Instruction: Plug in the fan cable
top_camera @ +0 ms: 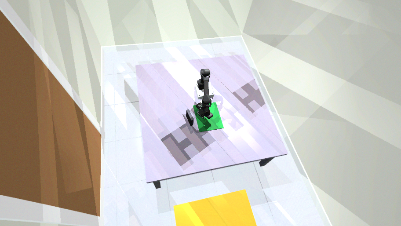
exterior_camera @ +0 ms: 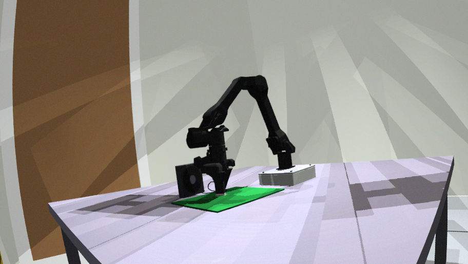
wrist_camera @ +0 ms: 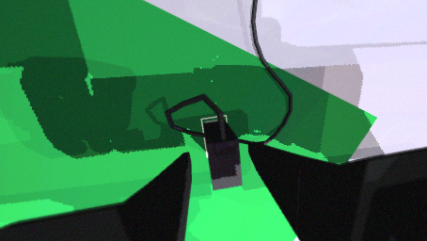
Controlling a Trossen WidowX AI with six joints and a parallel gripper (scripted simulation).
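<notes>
Right now the dark fan plug is 1 cm to the right of my gripper tip and 1 cm above it. The rest, counted from my gripper tip: white four-pin header 2 cm below, 1 cm to the right; then green board 4 cm to the left, 3 cm below, 2 cm ahead; then black fan 14 cm to the right, 4 cm above.
</notes>
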